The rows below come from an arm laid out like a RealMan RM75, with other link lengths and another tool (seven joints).
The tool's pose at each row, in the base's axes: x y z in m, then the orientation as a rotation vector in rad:
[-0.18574 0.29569 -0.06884 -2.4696 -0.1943 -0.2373]
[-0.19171 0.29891 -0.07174 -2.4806 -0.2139 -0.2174]
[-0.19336 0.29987 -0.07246 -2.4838 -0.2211 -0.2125]
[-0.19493 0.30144 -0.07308 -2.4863 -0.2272 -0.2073]
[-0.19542 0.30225 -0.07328 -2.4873 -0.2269 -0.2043]
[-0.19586 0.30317 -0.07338 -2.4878 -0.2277 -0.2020]
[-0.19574 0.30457 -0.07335 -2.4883 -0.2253 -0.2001]
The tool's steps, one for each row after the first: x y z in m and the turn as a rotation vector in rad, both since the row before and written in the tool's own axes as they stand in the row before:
[-0.00618 -0.00199 0.00351 -0.0083 -0.0204 -0.0093]
[-0.00166 -0.00068 0.00098 -0.0026 -0.0056 -0.0040]
[-0.00149 -0.00121 0.00128 -0.0019 -0.0055 -0.0031]
[-0.00043 -0.00063 0.00060 -0.0006 -0.0022 0.0009]
[-0.00034 -0.00076 0.00059 -0.0002 -0.0019 0.0000]
[0.00028 -0.00110 0.00083 -0.0002 -0.0008 0.0022]

